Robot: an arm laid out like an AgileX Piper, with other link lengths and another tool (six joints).
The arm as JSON. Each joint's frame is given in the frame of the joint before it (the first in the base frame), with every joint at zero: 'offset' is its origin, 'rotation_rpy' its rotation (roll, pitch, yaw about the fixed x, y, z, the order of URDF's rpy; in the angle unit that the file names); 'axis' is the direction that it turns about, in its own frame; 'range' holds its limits. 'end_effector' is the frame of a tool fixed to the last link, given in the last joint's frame.
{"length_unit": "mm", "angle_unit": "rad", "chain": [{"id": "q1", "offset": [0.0, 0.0, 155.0], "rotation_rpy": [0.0, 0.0, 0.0], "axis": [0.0, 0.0, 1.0], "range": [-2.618, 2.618]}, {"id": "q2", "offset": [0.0, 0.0, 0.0], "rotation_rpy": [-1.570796, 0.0, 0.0], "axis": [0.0, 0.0, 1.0], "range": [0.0, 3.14]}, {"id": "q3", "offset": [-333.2, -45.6, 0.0], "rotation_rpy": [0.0, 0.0, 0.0], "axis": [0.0, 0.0, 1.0], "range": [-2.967, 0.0]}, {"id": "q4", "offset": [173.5, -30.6, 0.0], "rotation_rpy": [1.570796, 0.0, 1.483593], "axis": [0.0, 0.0, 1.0], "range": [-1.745, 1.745]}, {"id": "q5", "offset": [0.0, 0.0, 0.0], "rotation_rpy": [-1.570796, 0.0, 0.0], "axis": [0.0, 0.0, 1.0], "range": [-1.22, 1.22]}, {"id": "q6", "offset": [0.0, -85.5, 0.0], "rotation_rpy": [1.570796, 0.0, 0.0], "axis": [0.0, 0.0, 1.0], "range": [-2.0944, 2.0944]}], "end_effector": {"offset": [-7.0, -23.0, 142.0], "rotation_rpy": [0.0, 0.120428, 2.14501]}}
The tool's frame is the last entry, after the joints.
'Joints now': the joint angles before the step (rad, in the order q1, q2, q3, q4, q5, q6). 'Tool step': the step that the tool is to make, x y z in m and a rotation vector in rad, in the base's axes. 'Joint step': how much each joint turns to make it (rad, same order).
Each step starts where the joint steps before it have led.
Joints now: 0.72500, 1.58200, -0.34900, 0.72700, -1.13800, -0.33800
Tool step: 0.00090, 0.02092, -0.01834, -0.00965, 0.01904, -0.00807
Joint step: 0.10699, 0.09800, -0.00101, 0.09799, -0.07999, 0.02999
